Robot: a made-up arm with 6 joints. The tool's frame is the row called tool.
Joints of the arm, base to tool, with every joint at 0 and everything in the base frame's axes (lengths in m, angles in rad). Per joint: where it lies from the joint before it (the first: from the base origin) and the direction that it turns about. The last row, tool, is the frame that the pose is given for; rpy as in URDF.
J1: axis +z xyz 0 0 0.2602
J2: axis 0 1 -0.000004 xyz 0 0 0
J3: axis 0 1 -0.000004 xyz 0.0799 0 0.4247
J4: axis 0 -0.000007 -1 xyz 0.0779 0 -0.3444
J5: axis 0 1 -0.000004 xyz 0 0 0
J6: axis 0 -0.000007 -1 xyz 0.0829 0 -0.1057
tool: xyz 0 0 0 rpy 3.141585 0 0
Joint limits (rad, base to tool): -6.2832..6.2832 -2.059..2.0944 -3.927..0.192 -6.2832..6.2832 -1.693..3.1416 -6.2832..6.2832
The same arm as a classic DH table. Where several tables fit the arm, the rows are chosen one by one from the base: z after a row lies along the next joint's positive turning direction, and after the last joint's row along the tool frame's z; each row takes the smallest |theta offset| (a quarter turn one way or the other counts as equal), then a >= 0, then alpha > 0; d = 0 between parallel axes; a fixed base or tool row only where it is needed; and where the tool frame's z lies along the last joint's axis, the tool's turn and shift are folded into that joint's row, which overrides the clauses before.
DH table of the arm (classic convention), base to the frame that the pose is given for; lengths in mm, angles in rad. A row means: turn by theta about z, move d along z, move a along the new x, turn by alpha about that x. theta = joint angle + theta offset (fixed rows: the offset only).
J1: a 0, alpha -1.5708, d 260.2, theta0 0
J2: a 432.2, alpha 0, d 0, theta0 -1.3848
J3: a 77.9, alpha -1.5708, d 0, theta0 1.3848
J4: a 0, alpha 1.5708, d 344.4, theta0 0
J5: a 82.9, alpha -1.5708, d 0, theta0 0
J6: a 0, alpha 0, d 105.7, theta0 0
Joint limits (rad, base to tool): -6.2832..6.2832 -2.059..2.0944 -3.927..0.192 -6.2832..6.2832 -1.693..3.1416 -6.2832..6.2832

